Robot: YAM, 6 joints.
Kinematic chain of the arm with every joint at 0, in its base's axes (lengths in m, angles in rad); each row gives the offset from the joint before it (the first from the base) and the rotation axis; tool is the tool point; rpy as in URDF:
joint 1: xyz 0 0 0.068 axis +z
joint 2: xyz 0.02 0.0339 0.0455 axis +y
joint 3: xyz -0.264 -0.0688 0 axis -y
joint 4: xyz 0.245 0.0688 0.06 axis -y
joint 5: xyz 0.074 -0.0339 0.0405 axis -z
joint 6: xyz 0.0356 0 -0.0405 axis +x
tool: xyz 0 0 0 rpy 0 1.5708 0
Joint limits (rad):
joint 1: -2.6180..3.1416
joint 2: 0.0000..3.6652
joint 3: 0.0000..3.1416
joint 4: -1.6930..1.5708
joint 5: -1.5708..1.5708
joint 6: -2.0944..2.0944
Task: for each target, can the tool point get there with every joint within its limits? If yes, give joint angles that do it. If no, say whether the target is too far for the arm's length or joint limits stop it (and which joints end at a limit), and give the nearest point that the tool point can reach.
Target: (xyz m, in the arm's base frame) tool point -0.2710 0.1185 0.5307
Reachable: yes | joints -0.3059 0.4339 2.2368 -0.6899 -1.0762 -0.7171
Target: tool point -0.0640 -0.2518 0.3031
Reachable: yes | joints -1.9439 1.1860 0.7867 0.2293 -1.1302 -0.8142
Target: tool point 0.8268 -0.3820 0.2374
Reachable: no: too far | nearest point 0.5809 -0.2684 0.1997 | short by 0.274 m
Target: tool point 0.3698 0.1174 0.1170
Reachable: yes | joints 0.3855 2.1990 1.4718 -0.9656 1.0157 1.1877
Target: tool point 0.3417 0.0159 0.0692
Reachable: yes | joints -0.0530 2.0896 0.9743 -0.1209 -1.2689 0.7099
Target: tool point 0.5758 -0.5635 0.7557
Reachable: no: too far | nearest point 0.3606 -0.3529 0.5096 | short by 0.389 m
